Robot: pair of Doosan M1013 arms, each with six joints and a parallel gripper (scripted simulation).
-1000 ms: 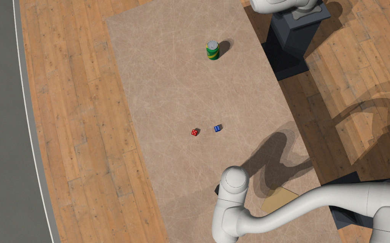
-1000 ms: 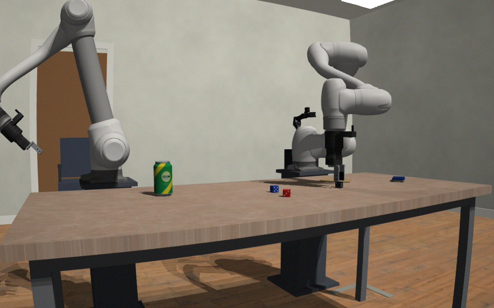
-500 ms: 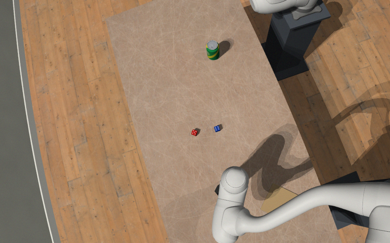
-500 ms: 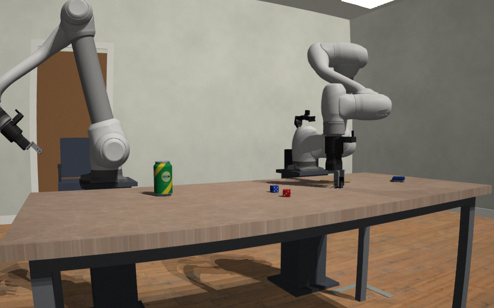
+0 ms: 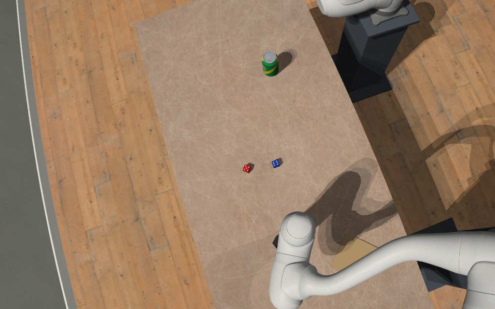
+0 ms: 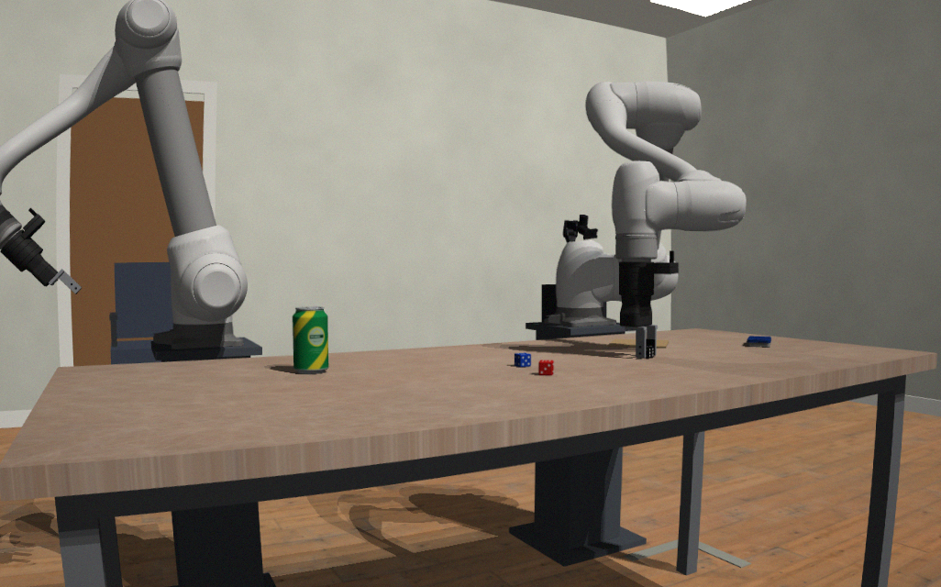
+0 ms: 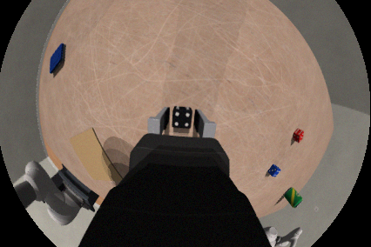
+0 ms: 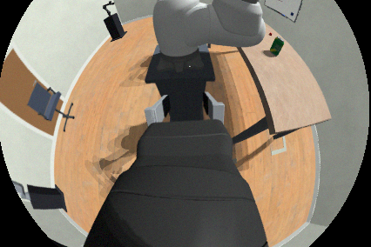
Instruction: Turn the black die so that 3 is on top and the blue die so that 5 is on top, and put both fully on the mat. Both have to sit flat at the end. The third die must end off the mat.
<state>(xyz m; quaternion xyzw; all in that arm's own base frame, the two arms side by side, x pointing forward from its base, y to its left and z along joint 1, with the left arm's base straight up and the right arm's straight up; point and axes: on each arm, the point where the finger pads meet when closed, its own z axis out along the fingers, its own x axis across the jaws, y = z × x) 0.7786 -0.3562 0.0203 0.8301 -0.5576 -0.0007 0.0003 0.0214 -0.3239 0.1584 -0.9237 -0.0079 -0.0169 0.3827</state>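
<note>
My left hand is 10 mm above the black die. The rest, counted from my left hand: red die (70 mm ahead, 310 mm to the right, 10 mm below); tan mat (200 mm behind, 160 mm to the left, 20 mm below); blue die (40 mm behind, 280 mm to the right, 10 mm below).
</note>
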